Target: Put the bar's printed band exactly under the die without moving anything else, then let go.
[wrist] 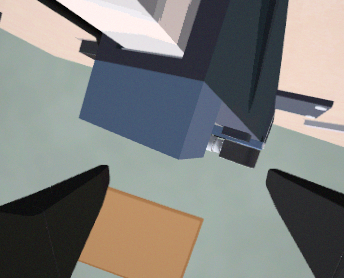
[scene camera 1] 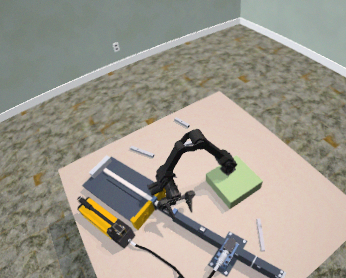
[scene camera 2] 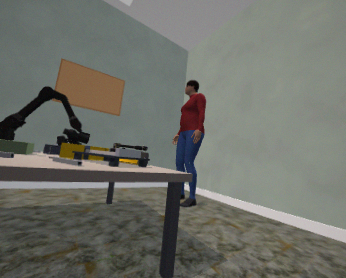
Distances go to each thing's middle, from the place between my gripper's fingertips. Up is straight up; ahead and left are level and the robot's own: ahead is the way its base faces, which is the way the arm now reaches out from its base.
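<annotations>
Yellow and black tool [scene camera 1: 115,229]: from my hand, 26 cm to the right, 32 cm ahead, 5 cm below.
</annotations>
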